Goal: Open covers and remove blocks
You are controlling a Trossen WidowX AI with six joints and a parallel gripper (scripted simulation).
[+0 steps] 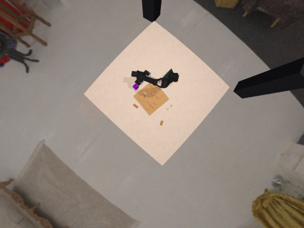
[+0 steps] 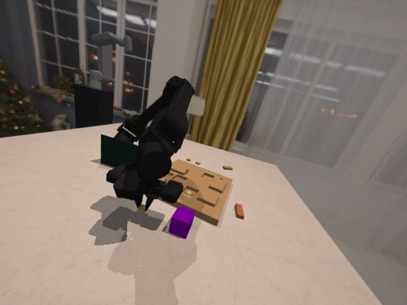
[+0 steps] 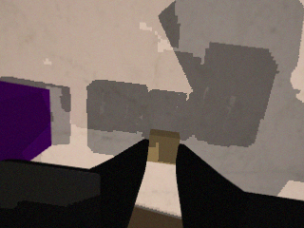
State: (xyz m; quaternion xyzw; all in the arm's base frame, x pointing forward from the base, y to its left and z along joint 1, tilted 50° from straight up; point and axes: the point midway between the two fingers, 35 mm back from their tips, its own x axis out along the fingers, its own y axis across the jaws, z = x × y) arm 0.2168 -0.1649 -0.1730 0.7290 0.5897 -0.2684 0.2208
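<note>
Right now the tan puzzle board is 18 cm to the left of my gripper tip and 11 cm ahead of it. From my gripper tip the other things lie so: purple cube 12 cm ahead, 2 cm to the right, 1 cm above; orange block 30 cm ahead, 11 cm to the left, 1 cm below.
</note>
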